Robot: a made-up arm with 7 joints.
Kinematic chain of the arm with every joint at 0, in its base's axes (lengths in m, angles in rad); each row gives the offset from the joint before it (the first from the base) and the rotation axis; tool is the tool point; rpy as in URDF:
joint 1: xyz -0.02 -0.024 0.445 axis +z
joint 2: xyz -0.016 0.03 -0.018 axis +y
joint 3: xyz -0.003 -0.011 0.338 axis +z
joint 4: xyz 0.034 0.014 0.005 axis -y
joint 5: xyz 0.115 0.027 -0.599 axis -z
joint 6: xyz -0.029 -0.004 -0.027 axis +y
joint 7: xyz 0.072 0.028 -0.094 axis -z
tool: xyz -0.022 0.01 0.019 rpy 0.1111 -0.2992 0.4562
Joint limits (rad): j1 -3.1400..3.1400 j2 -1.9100..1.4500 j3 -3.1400..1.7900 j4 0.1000..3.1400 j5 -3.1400..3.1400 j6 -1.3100..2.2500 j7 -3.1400..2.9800
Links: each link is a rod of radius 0.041 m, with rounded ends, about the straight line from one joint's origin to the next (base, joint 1, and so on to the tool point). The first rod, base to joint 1, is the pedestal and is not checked.
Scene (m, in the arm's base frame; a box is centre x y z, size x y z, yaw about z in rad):
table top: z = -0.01
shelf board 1: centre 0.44 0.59 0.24 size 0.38 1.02 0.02 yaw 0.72
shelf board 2: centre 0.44 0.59 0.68 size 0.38 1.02 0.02 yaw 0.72
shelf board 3: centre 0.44 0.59 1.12 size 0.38 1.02 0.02 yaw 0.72
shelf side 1: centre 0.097 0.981 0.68 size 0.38 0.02 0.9 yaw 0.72
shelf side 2: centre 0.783 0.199 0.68 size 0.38 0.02 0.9 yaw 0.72
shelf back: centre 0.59 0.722 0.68 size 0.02 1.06 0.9 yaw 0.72
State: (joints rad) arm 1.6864 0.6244 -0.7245 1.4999 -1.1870 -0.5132 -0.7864
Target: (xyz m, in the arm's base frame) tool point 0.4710 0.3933 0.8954
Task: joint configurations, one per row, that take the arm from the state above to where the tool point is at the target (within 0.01 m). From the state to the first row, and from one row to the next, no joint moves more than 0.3 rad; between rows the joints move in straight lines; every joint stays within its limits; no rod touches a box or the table.
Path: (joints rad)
1: 1.7022 0.3323 -0.6985 1.2925 -1.0973 -0.4143 -0.6132
2: 1.7181 0.0402 -0.6725 1.0852 -1.0075 -0.3155 -0.4401
3: 1.7339 -0.2518 -0.6465 0.8778 -0.9178 -0.2166 -0.2669
4: 1.7497 -0.5439 -0.6206 0.6704 -0.8280 -0.1178 -0.0938
5: 1.7656 -0.8360 -0.5946 0.4631 -0.7383 -0.0189 0.0794
6: 1.7814 -1.1281 -0.5686 0.2557 -0.6485 0.0799 0.2525
7: 1.6907 -1.0245 -0.5901 0.4538 -0.8097 -0.1890 -0.0064
8: 1.6000 -0.9208 -0.6116 0.6519 -0.9708 -0.4579 -0.2653
9: 1.5094 -0.8172 -0.6331 0.8501 -1.1319 -0.7268 -0.5243
10: 1.4187 -0.7136 -0.6546 1.0482 -1.2931 -0.9957 -0.7832
11: 1.4417 -0.5033 -0.7329 1.2040 -1.2649 -0.8987 -0.7858
12: 1.4647 -0.2930 -0.8113 1.3598 -1.2368 -0.8017 -0.7884
13: 1.4878 -0.0827 -0.8896 1.5156 -1.2086 -0.7046 -0.7910

